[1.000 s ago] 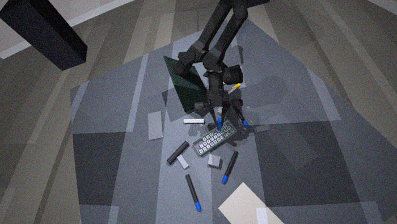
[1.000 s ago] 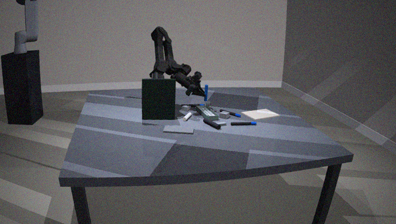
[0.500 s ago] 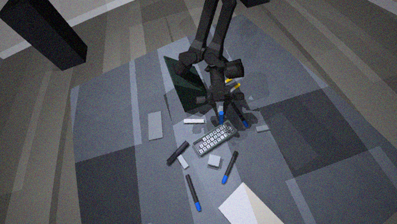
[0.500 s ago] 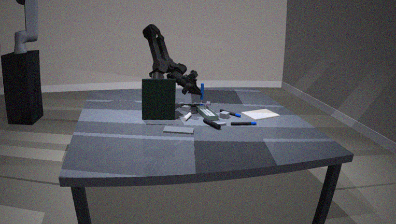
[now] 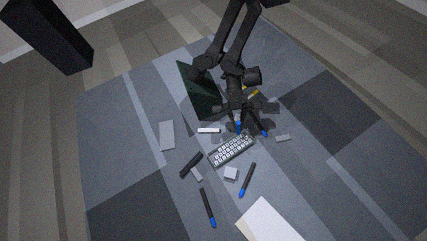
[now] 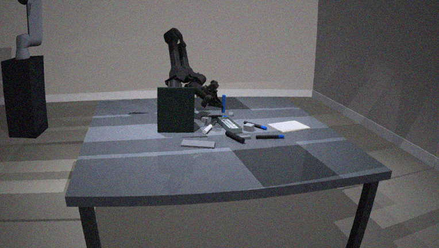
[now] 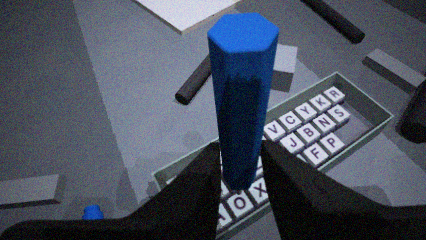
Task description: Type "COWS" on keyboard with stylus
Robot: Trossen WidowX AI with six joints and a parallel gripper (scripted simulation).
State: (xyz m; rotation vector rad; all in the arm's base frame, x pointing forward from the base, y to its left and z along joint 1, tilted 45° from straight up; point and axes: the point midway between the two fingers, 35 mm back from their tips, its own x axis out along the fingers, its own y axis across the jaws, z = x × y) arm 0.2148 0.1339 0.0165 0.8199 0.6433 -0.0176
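My gripper tip is now 40 mm short of the B key, 80 mm to the left of it and 80 mm above it. From my gripper tip the other things lie so: J key 30 mm ahead, 60 mm to the right, 80 mm below; then blue stylus 20 mm below; then dark cylinder 40 mm ahead, 220 mm to the right, 80 mm below.
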